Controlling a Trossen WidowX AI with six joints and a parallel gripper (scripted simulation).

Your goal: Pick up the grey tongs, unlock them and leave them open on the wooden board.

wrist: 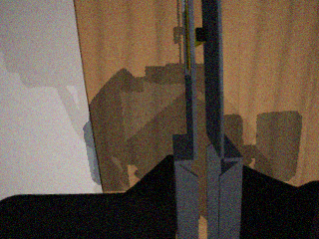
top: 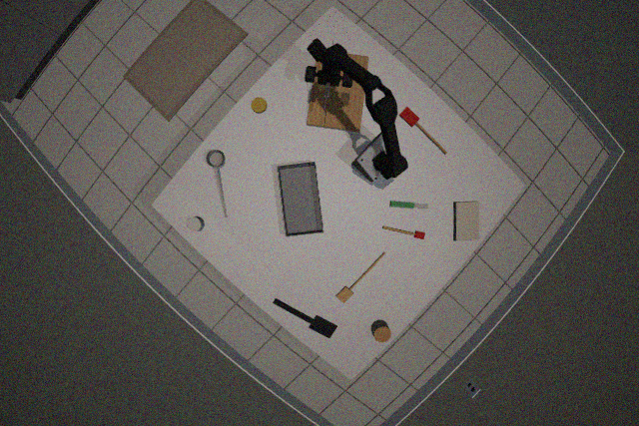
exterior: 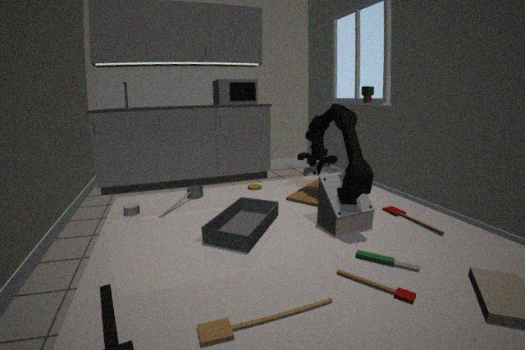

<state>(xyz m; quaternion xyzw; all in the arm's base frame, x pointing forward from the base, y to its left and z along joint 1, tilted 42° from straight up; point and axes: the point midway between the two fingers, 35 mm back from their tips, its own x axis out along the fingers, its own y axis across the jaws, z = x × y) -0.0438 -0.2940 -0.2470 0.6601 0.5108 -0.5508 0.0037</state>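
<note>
Now: the wooden board 80 mm below my gripper tip, 40 mm behind it and 30 mm to the left of it. Also, from my gripper tip: roasting tin 400 mm ahead, 300 mm to the left, 60 mm below; then red spatula 390 mm to the left, 230 mm behind, 80 mm below; then yellow disc 280 mm ahead, 150 mm to the right, 80 mm below.
</note>
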